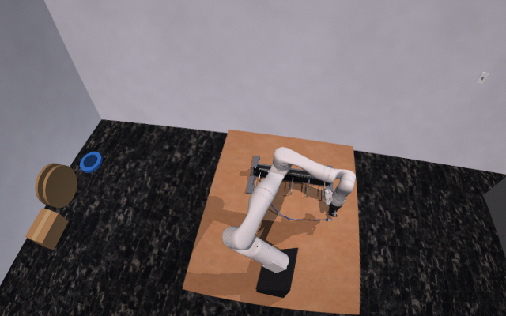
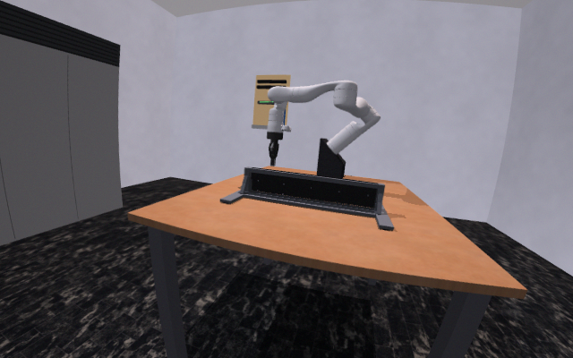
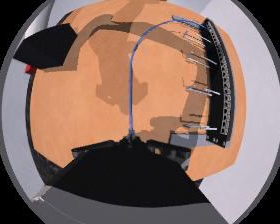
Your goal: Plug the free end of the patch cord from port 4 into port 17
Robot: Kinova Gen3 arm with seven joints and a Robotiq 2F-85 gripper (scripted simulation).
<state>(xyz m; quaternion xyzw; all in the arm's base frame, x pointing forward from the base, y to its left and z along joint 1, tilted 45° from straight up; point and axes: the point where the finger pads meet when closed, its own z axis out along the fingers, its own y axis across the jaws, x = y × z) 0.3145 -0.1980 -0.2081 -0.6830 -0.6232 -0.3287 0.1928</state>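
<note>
Right now my hand is 2 cm to the left of the plug and 9 cm above it.
</note>
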